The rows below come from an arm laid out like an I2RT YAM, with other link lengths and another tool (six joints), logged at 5 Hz.
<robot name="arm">
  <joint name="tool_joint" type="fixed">
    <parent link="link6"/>
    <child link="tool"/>
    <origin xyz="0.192 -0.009 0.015" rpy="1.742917 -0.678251 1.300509"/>
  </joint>
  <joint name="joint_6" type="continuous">
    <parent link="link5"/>
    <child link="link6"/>
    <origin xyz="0.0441 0 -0.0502"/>
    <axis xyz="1 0 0"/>
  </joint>
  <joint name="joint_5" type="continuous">
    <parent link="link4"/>
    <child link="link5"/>
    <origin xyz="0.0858 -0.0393 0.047"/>
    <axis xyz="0 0 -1"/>
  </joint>
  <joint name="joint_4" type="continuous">
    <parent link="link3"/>
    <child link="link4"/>
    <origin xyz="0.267 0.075 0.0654"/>
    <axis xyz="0 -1 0"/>
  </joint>
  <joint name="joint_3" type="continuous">
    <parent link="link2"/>
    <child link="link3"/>
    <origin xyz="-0.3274 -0.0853 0"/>
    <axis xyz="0 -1 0"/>
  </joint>
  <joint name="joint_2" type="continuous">
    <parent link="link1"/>
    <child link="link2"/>
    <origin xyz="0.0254 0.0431 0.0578"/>
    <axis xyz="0 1 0"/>
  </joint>
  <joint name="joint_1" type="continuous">
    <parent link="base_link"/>
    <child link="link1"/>
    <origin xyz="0 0 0.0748"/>
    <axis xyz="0 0 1"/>
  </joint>
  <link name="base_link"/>
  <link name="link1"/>
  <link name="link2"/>
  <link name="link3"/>
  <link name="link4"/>
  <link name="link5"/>
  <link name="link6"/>
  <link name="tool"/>
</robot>
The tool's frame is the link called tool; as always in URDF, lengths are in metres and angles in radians. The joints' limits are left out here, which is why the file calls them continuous.
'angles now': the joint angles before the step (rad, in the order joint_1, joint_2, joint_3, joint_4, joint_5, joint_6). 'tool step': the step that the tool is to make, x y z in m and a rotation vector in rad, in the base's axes. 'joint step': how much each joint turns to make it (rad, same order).
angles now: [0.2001, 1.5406, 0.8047, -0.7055, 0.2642, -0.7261]
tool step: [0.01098, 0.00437, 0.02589, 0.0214, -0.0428, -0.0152]
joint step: [0.0003, -0.0401, 0.0587, -0.0572, -0.0100, 0.0178]
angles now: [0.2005, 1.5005, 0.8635, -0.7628, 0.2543, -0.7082]
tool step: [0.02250, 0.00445, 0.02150, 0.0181, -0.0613, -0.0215]
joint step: [0.0000, -0.0041, 0.0625, -0.0087, -0.0011, 0.0229]
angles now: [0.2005, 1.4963, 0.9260, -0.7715, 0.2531, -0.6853]
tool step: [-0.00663, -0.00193, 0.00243, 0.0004, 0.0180, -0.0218]
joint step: [0.0000, -0.0038, 0.0126, -0.0397, 0.0008, 0.0229]
